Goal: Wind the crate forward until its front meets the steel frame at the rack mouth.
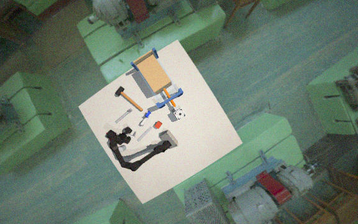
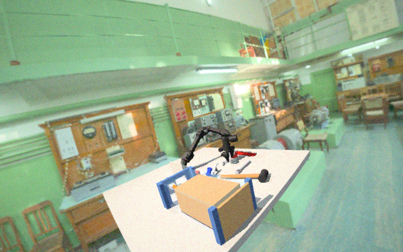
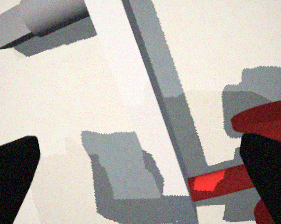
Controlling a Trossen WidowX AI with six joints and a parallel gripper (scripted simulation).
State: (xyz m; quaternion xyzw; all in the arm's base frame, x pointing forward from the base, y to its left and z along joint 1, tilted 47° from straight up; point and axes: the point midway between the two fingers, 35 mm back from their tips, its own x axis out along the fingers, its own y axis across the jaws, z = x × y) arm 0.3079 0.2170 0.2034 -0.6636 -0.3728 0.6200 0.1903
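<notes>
The red knob lies 6 cm to the left of my gripper tip. From my gripper tip the other things lie so: blue knob: 3 cm ahead, 29 cm to the right, 2 cm above; then red bar: 3 cm ahead, 19 cm to the left, 2 cm below; then blue-handled tool: 2 cm ahead, 25 cm to the right, 1 cm above.
</notes>
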